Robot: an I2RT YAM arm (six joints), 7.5 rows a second.
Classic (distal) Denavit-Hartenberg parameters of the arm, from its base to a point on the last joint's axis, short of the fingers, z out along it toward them. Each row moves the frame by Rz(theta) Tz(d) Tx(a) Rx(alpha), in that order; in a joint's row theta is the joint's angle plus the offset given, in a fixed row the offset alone. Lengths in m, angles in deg.
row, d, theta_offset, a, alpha
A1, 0.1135, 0, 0.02, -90
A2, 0, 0, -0.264, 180
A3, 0, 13.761, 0.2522, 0
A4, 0, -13.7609, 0.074, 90
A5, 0, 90, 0, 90
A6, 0.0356, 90, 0, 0
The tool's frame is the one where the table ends.
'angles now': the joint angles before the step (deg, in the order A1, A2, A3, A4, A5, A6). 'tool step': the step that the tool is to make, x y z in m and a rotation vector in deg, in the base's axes. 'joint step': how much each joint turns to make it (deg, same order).
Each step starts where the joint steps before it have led.
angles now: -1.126, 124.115, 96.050, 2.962, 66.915, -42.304
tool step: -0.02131, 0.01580, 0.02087, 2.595, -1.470, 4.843
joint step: 1.749, -6.492, -4.742, -2.470, -3.913, 2.404
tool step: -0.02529, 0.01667, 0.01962, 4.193, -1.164, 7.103
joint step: 1.923, -7.148, -4.964, -3.343, -6.491, 2.819
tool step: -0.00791, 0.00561, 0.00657, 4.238, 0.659, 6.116
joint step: 0.438, -2.448, -0.763, -3.609, -7.015, 1.838
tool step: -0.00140, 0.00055, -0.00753, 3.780, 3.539, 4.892
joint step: -0.284, -0.021, -0.023, -4.108, -6.470, 1.048
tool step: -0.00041, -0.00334, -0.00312, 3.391, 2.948, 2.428
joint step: -0.723, 0.327, 1.203, -4.612, -4.591, 1.420
